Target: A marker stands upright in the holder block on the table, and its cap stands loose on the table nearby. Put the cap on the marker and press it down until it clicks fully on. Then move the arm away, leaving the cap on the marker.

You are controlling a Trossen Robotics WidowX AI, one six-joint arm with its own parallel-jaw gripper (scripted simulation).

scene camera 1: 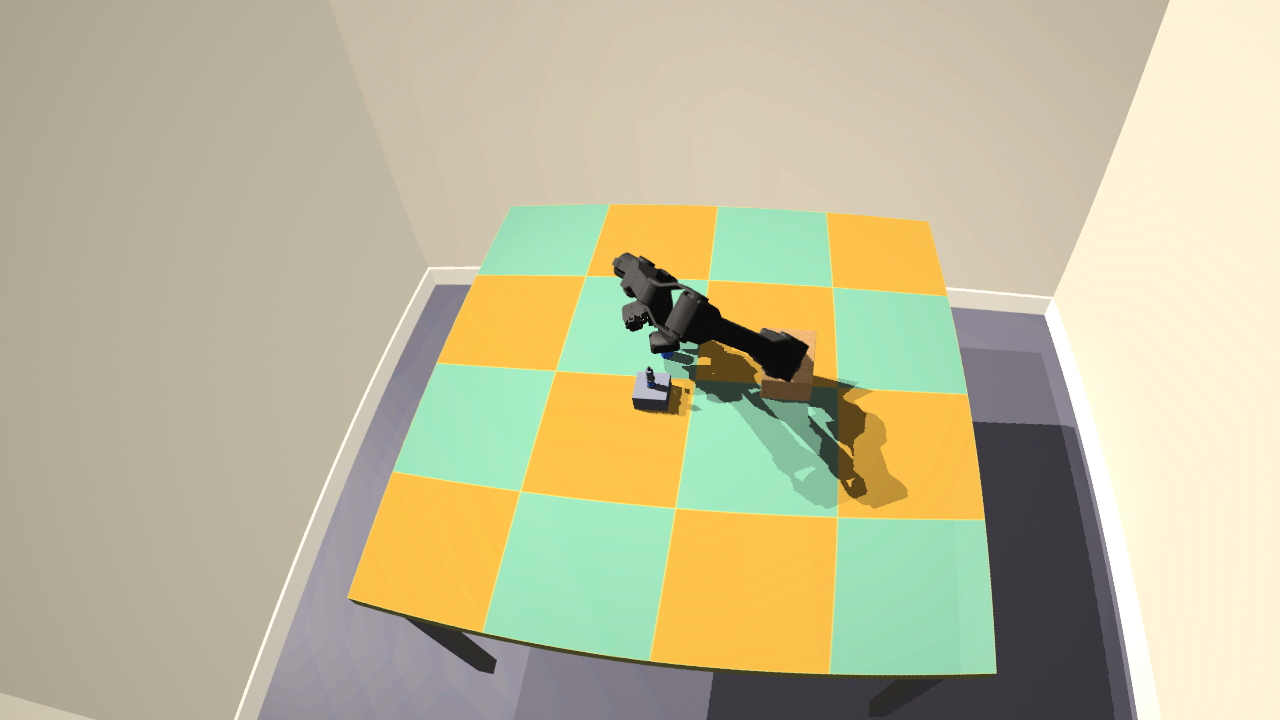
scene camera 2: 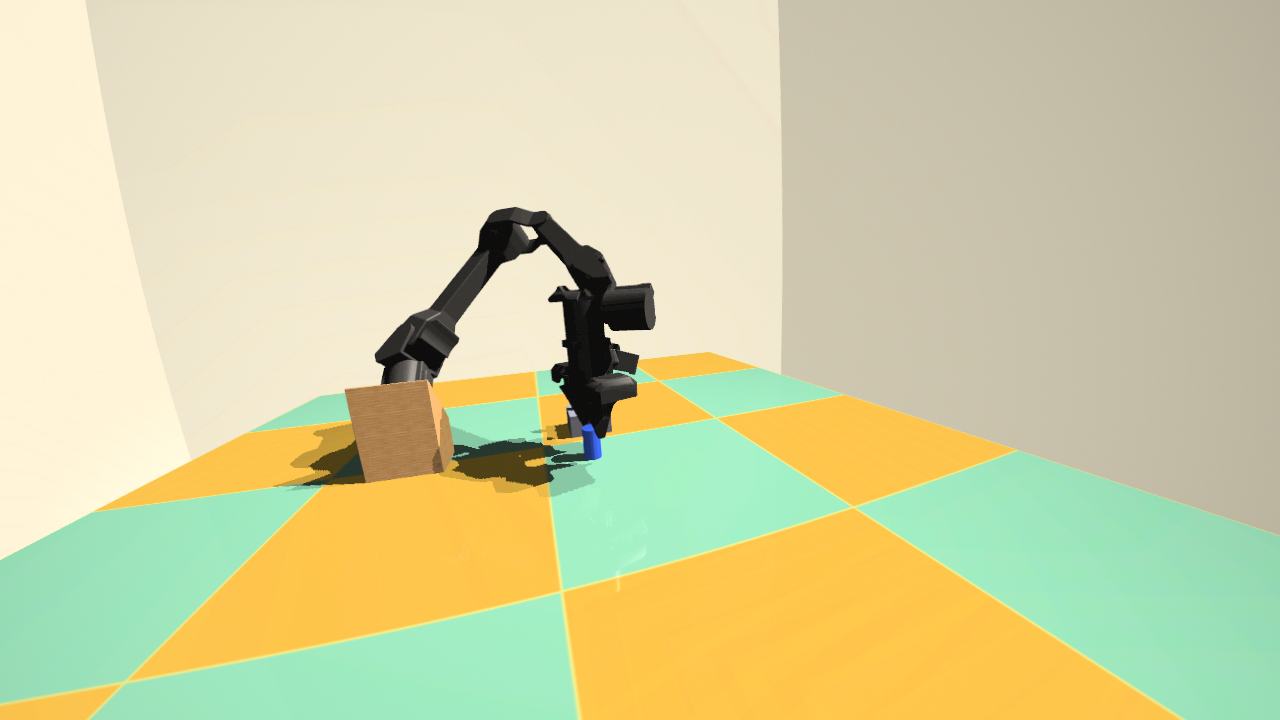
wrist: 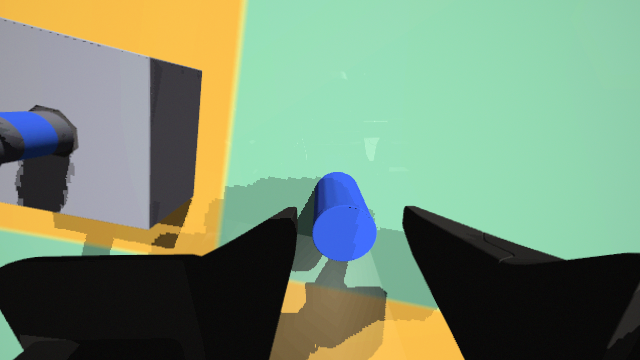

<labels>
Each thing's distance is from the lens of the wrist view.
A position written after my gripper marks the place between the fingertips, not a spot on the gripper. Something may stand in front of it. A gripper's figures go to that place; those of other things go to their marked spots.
my gripper [wrist: 349, 215]: 11 cm
marker cap [wrist: 343, 229]: 10 cm
</labels>
